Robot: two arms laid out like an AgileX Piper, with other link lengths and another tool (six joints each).
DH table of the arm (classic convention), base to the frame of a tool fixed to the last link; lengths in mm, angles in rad. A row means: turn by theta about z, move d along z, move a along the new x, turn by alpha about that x. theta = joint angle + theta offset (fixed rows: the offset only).
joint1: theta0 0; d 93.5; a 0; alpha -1.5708
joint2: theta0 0.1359; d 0; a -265.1; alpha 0
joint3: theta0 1.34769; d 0; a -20.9; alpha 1.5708
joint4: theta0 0; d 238.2; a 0; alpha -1.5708
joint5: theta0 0; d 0; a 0; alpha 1.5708
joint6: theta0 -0.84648; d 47.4; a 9; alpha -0.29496
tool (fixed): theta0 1.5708; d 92.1; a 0; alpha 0
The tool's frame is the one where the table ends.
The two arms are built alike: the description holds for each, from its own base.
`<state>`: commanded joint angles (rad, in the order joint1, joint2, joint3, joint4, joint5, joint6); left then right.
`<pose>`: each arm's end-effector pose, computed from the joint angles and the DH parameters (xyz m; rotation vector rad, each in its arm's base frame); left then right.
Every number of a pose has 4 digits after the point. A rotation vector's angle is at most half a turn.
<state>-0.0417 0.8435 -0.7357 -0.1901 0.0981 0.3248 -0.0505 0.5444 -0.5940 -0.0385 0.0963 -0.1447</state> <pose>0.2231 0.0026 0.2896 0.6981 1.8142 0.7325 0.1637 -0.0027 0.2914 0.4076 1.7603 0.4692</pose>
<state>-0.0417 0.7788 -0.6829 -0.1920 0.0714 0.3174 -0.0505 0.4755 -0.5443 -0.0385 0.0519 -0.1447</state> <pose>0.2103 0.0036 0.2874 0.6680 1.7855 0.7346 0.1528 -0.0019 0.2900 0.3849 1.7000 0.4753</pose>
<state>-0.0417 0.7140 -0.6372 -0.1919 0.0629 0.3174 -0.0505 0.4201 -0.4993 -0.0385 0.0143 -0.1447</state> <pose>0.1976 0.0043 0.2847 0.6530 1.7615 0.7405 0.1445 -0.0013 0.2868 0.3676 1.6545 0.4797</pose>
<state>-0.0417 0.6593 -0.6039 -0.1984 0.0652 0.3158 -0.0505 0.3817 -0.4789 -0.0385 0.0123 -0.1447</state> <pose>0.1870 0.0044 0.2824 0.6386 1.7465 0.7359 0.1383 -0.0010 0.2849 0.3610 1.6354 0.4812</pose>
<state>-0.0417 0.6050 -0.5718 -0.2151 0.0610 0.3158 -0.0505 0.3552 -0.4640 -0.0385 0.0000 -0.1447</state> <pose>0.1770 0.0044 0.2806 0.6145 1.7278 0.7249 0.1342 -0.0007 0.2847 0.3527 1.6127 0.4831</pose>
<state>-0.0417 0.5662 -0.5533 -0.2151 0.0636 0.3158 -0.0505 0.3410 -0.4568 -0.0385 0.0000 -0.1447</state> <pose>0.1699 0.0047 0.2801 0.6063 1.7115 0.7273 0.1320 -0.0006 0.2840 0.3504 1.6060 0.4835</pose>
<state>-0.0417 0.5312 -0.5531 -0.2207 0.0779 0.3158 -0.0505 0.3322 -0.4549 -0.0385 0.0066 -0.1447</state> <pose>0.1630 0.0043 0.2839 0.5956 1.6927 0.7232 0.1305 -0.0005 0.2835 0.3505 1.6056 0.4834</pose>
